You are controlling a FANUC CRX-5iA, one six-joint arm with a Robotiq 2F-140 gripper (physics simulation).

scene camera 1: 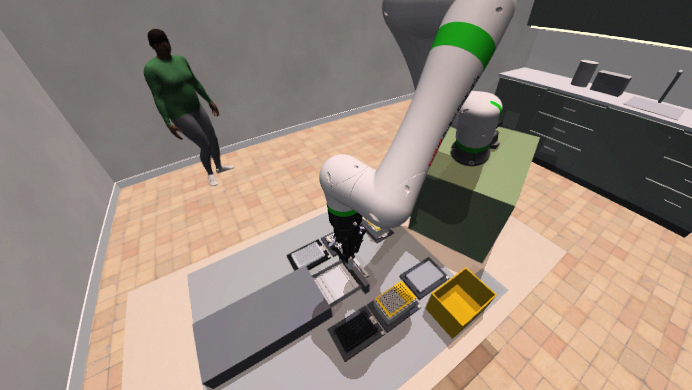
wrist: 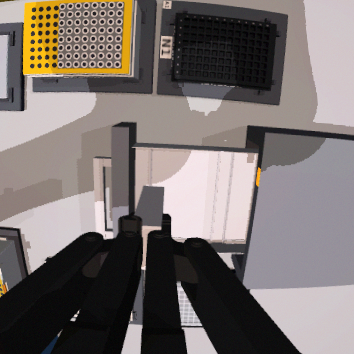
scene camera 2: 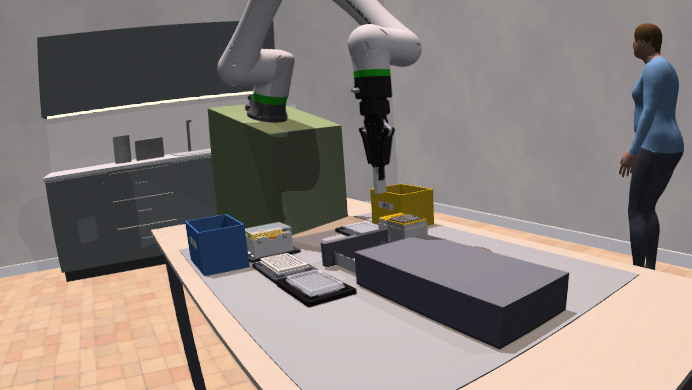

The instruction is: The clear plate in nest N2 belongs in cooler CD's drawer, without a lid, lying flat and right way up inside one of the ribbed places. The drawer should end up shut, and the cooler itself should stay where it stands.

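Frame: origin at the arm's base, x ahead, y left, z up, level; metres.
Seen in the pictures: gripper, fingertip midpoint: [scene camera 1: 349,266] [wrist: 152,202] [scene camera 2: 380,192]; arm's base at its link origin: [scene camera 1: 469,152] [scene camera 2: 267,116].
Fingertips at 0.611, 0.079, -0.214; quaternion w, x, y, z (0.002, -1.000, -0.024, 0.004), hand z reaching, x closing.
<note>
Offsets run from my fingertips to a thing's top centre, as dx, dy, dz. "pt": to the spot under its first point.
The clear plate @(+0.083, -0.236, -0.155) [scene camera 1: 307,255] [scene camera 2: 315,283] [wrist: 190,306] lies flat in nest N2; the fingers hide part of it in the wrist view. Cooler CD [scene camera 1: 260,325] [scene camera 2: 460,272] [wrist: 300,220] is the big dark grey box. Its drawer @(pt +0.037, -0.053, -0.168) [scene camera 1: 336,283] [wrist: 190,192] is pulled out, and no plate shows on its ribbed floor; the fingers hide a little of it. The drawer's upright front panel [scene camera 1: 361,278] [scene camera 2: 350,247] [wrist: 123,165] has a pale handle @(pt -0.072, -0.052, -0.136) [wrist: 101,195] outside. My gripper [scene camera 1: 351,260] [scene camera 2: 380,184] [wrist: 152,202] is shut and empty, pointing down above the drawer's front end.
A black plate @(+0.063, +0.143, -0.155) [scene camera 1: 356,331] [wrist: 225,52] in nest N1 and a yellow-topped tip box @(-0.107, +0.136, -0.105) [scene camera 1: 395,300] [scene camera 2: 402,227] [wrist: 90,37] stand beside the drawer. Opposite are a white plate @(-0.092, -0.245, -0.155) [scene camera 2: 283,263] and another tip box @(-0.268, -0.225, -0.104) [scene camera 2: 270,242]. A yellow bin @(-0.296, +0.263, -0.061) [scene camera 1: 442,315] and a blue bin @(-0.262, -0.385, -0.061) [scene camera 2: 220,252] stand farther out.
</note>
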